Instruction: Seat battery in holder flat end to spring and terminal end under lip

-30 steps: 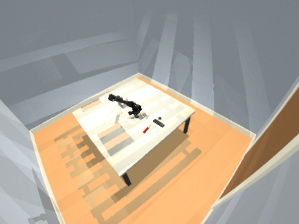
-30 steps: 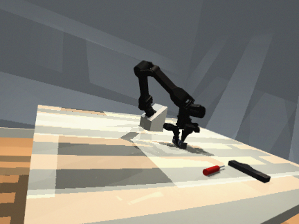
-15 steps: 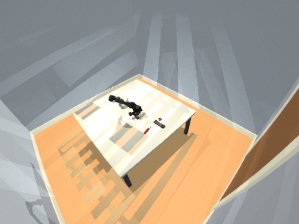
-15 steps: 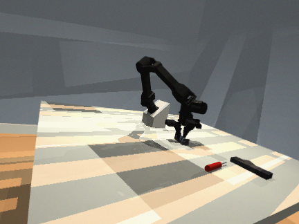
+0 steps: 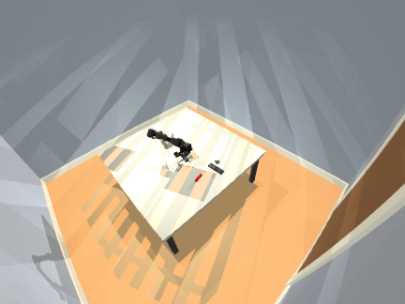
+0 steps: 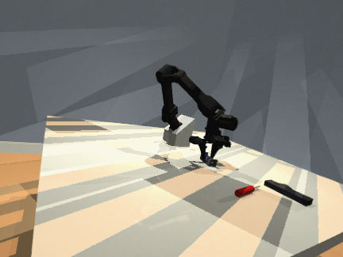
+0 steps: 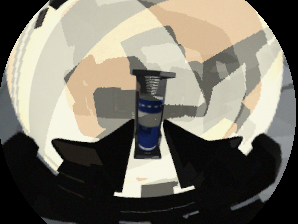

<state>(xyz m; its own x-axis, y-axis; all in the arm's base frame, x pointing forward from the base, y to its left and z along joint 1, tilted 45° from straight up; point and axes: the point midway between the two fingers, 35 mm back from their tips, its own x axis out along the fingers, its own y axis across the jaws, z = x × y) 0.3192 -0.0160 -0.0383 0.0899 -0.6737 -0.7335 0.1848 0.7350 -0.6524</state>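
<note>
The battery lies 1 cm above my gripper tip.
</note>
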